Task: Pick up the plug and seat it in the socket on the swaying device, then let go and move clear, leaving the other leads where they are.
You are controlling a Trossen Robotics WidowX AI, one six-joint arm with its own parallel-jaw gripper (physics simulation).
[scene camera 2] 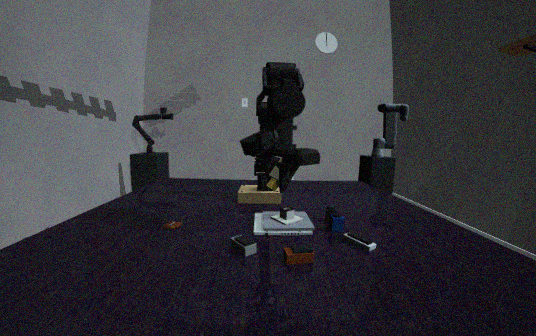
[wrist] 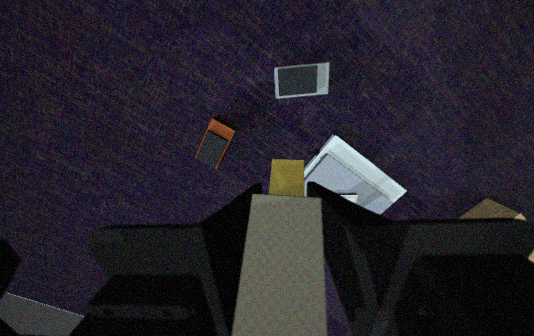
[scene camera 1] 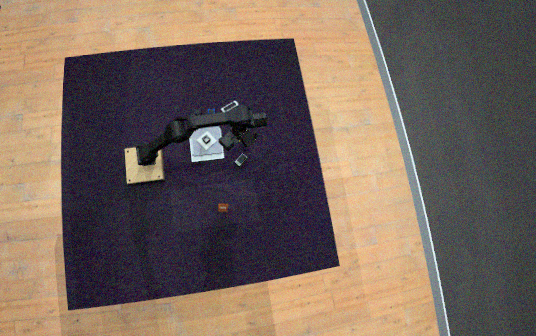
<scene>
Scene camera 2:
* gripper: 277, 190
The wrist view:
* gripper: 284, 188
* plug: 282, 278, held by the gripper
</scene>
